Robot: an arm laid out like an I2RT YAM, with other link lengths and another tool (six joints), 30 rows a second.
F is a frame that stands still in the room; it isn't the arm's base.
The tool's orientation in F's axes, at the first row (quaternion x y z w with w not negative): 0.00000 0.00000 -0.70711 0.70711
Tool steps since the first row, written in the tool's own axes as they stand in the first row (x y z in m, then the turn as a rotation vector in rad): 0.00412 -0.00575 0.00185 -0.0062 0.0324 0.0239; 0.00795 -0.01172 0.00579 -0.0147 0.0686 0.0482; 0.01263 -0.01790 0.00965 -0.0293 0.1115 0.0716; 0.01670 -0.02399 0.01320 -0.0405 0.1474 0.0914; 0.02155 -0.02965 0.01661 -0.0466 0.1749 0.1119
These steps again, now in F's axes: -0.00575 -0.00412 0.00185 0.0324 0.0062 0.0239; -0.01172 -0.00795 0.00579 0.0686 0.0147 0.0482; -0.01790 -0.01263 0.00965 0.1115 0.0293 0.0716; -0.02399 -0.01670 0.01320 0.1474 0.0405 0.0914; -0.02965 -0.02155 0.01661 0.1749 0.0466 0.1119
